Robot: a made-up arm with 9 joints. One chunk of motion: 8 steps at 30 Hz.
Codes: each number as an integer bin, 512 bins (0 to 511) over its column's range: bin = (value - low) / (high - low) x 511, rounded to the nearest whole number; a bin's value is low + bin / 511 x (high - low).
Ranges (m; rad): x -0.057..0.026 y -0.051..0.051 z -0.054..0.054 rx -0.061..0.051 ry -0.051..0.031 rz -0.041..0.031
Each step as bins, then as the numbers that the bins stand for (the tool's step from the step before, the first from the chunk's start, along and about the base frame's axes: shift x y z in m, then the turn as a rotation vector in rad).
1 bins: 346 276 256 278 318 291
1 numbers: -0.00080 0.00409 0.00011 -0.00007 0.00003 0.00000
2 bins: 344 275 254 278 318 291
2 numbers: -0.00113 0.00389 -0.00032 -0.00007 0.00003 0.00000
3 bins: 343 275 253 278 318 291
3 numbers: -0.00129 0.00389 -0.00053 -0.00007 0.00003 0.00000
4 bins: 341 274 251 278 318 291
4 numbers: -0.00161 0.00369 -0.00095 -0.00007 0.00003 0.00000
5 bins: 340 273 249 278 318 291
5 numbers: -0.00177 0.00349 -0.00137 -0.00007 0.00003 0.00000
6 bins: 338 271 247 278 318 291
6 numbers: -0.00210 0.00309 -0.00180 -0.00007 0.00003 0.00000
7 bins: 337 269 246 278 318 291
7 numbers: -0.00226 0.00269 -0.00201 -0.00007 0.00003 0.00000
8 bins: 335 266 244 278 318 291
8 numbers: -0.00259 0.00210 -0.00243 -0.00007 0.00003 0.00000
